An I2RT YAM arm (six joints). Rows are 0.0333 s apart.
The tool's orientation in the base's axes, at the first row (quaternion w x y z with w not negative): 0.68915 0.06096 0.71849 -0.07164
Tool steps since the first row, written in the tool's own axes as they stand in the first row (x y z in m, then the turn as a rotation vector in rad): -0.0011 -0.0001 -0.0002 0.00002 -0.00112 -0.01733; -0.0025 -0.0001 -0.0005 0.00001 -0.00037 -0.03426; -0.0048 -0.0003 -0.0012 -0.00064 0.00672 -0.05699; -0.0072 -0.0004 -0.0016 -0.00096 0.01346 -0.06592; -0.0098 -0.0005 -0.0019 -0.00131 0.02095 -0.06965; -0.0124 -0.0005 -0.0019 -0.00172 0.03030 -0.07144; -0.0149 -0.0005 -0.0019 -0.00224 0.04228 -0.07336; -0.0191 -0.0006 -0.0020 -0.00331 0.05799 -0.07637; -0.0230 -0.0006 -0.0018 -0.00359 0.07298 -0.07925; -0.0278 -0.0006 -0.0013 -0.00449 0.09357 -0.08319; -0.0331 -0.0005 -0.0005 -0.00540 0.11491 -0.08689; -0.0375 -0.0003 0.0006 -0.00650 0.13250 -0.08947; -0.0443 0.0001 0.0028 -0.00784 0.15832 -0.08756
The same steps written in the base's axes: -0.0002 0.0000 0.0011 -0.01722 0.00214 0.00069; -0.0004 0.0000 0.0025 -0.03370 0.00604 0.00136; -0.0010 0.0000 0.0048 -0.05466 0.01726 0.00279; -0.0013 0.0000 0.0073 -0.06216 0.02556 0.00333; -0.0015 0.0000 0.0099 -0.06441 0.03362 0.00369; -0.0014 0.0000 0.0125 -0.06440 0.04314 0.00399; -0.0013 0.0000 0.0150 -0.06403 0.05527 0.00436; -0.0013 0.0000 0.0192 -0.06401 0.07128 0.00526; -0.0009 0.0000 0.0231 -0.06404 0.08655 0.00537; -0.0002 0.0000 0.0278 -0.06403 0.10752 0.00603; 0.0008 0.0000 0.0331 -0.06364 0.12918 0.00669; 0.0021 0.0000 0.0374 -0.06285 0.14696 0.00755; 0.0047 0.0001 0.0441 -0.05611 0.17198 0.00833
